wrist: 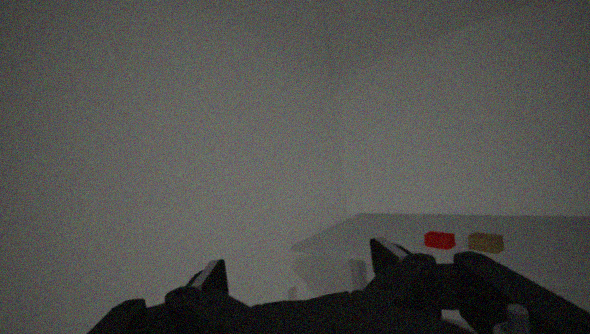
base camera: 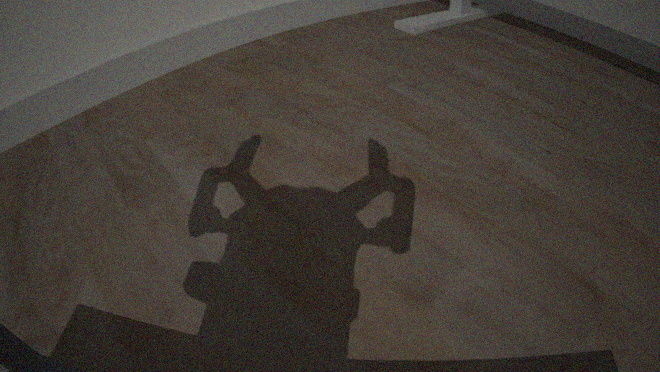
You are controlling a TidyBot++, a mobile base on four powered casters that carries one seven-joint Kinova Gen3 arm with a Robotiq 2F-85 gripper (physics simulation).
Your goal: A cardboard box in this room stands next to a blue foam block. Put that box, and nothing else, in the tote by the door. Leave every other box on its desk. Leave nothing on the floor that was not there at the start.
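Places are measured from the arm's base along level axes (x back, y left, z down), in millimetres.
Pixels of known places: gripper, between the fingertips: (wrist: pixel 299 265).
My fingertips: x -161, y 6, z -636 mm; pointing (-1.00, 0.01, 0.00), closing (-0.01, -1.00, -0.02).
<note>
For each thing: its top centre in the pictures, then the offset to it from my fingertips. "pt": a spot on its surface instead. Level surfaces: height alone.
- small tan-brown box, centre of its top: (wrist: pixel 484 235) dz +263, dx -762, dy -672 mm
- pale desk, height of its surface: dz +313 mm
- red block, centre of its top: (wrist: pixel 439 234) dz +268, dx -860, dy -558 mm
- white desk foot, a spot on its surface: (base camera: pixel 440 22) pt dz +1011, dx -1125, dy -223 mm
- wood floor, height of its surface: dz +1033 mm
My gripper (wrist: pixel 299 265) is open and empty, its two dark fingertips wide apart at the bottom of the wrist view. Beyond the right finger, a small tan-brown box (wrist: pixel 486 242), cardboard by its colour, sits on a pale desk (wrist: pixel 400 225). A red block (wrist: pixel 439 240) is close beside it on its left, with a narrow gap between them. A blue foam block and the tote do not show in either view.
In the base view, a white desk foot (base camera: pixel 440 22) stands on the wood floor (base camera: pixel 500 150) near the room corner. A pale wall with a grey baseboard (base camera: pixel 150 55) curves along the left. A large dark shadow of the arm and open fingers lies on the floor.
</note>
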